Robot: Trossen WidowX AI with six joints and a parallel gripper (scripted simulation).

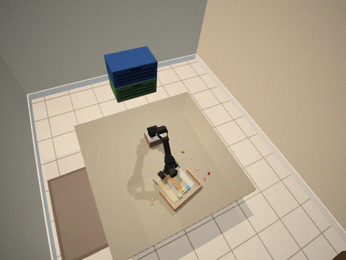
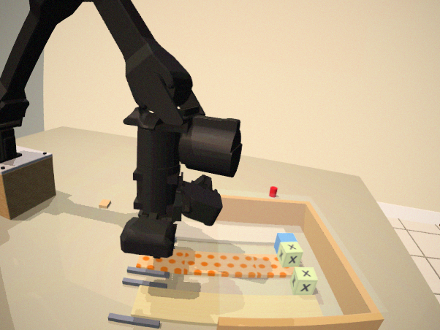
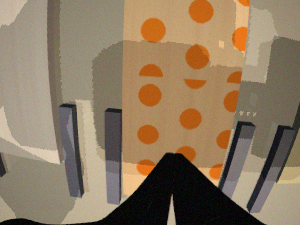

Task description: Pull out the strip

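My gripper tip is now 90 mm short of the orange dotted strip and 30 mm to the right of it. Also, from my gripper tip: small orange cube: 240 mm to the left, 140 mm behind; then red peg: 340 mm to the left, 160 mm ahead, 10 mm above.
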